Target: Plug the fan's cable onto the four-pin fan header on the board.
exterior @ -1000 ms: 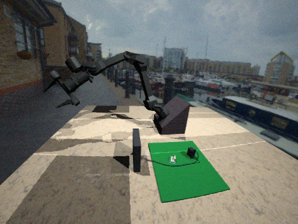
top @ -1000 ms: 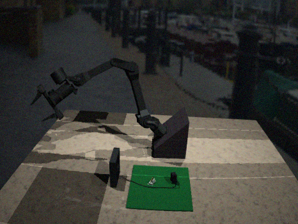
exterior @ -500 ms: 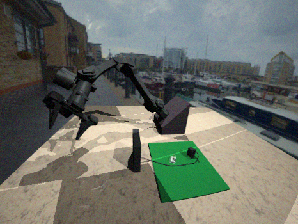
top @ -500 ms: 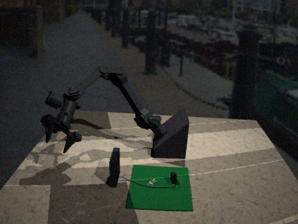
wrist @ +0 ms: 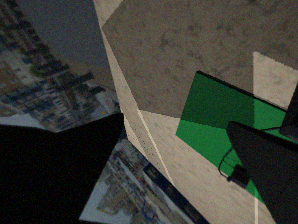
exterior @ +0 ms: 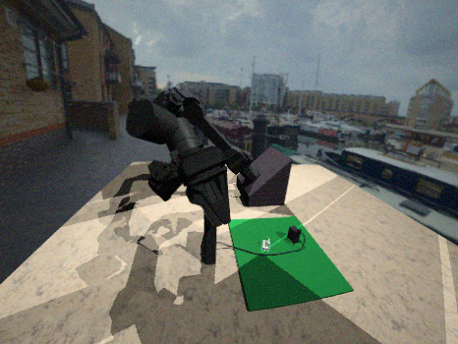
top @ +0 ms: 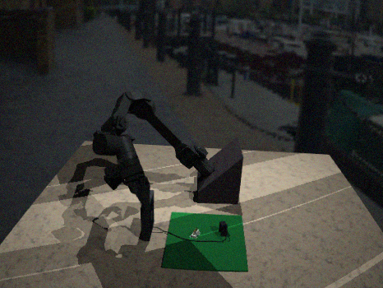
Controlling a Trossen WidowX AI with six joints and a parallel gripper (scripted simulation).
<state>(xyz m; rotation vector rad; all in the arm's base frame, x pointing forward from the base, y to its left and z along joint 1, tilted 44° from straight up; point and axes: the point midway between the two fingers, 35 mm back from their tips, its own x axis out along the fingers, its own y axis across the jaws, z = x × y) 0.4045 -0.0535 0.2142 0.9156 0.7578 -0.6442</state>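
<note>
The dark plug is 12 cm behind my gripper tip, 22 cm to the left of it and 14 cm below it. Round my gripper tip: green board: 9 cm behind, 17 cm to the left, 18 cm below; then pale four-pin header: 11 cm behind, 14 cm to the left, 16 cm below; then black fan: 12 cm behind, 1 cm to the right, 11 cm below.
</note>
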